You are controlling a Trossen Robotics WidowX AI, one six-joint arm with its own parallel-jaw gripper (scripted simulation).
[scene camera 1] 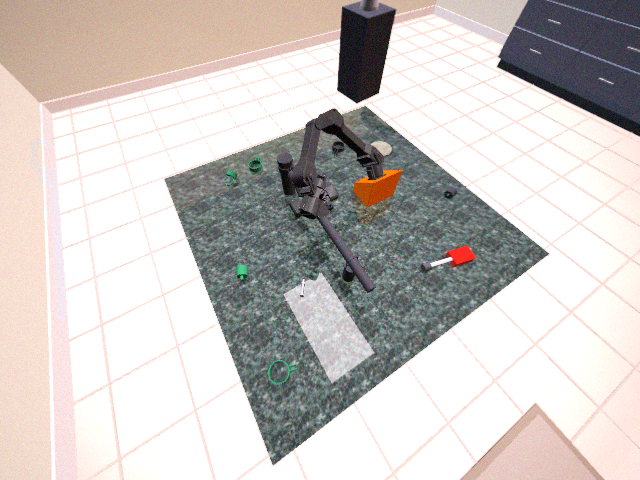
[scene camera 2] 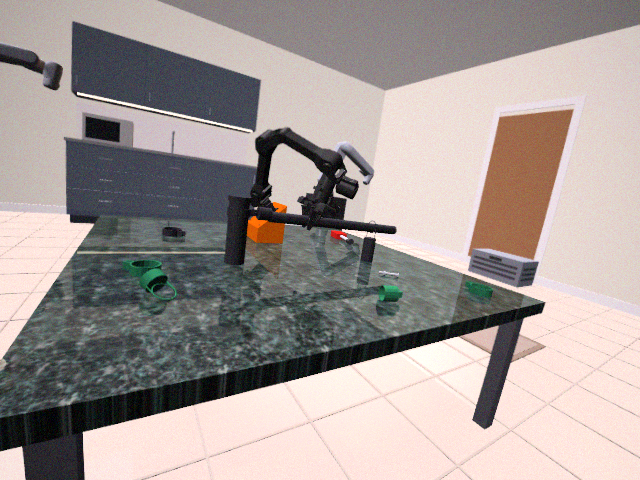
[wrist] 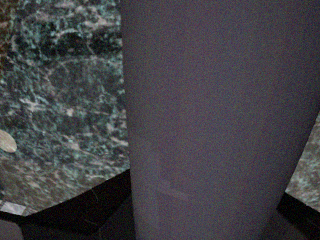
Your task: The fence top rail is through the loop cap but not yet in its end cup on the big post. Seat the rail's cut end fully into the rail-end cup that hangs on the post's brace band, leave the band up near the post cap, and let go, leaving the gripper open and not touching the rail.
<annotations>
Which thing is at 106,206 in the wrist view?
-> My gripper.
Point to a dark top rail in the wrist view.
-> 215,104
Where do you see a dark top rail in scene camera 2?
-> At 324,222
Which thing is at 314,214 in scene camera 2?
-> My gripper.
</annotations>
